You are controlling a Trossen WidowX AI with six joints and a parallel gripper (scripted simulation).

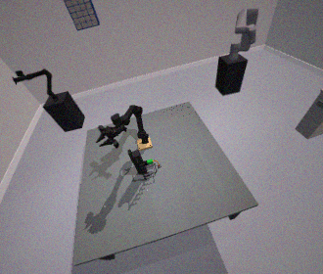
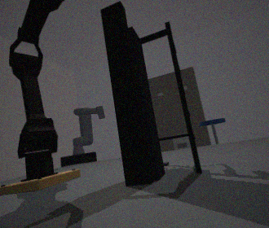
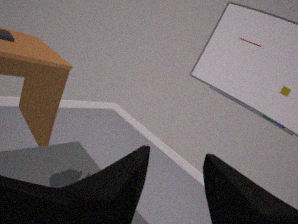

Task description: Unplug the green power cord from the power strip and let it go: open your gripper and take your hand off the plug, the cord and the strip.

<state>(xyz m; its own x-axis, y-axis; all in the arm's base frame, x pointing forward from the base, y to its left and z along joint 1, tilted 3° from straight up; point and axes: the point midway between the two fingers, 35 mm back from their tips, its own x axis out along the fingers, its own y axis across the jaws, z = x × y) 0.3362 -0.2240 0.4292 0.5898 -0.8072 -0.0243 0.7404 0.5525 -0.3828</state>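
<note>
The green plug is 1 cm behind my gripper tip, 26 cm to the left of it and 35 cm below it.
</note>
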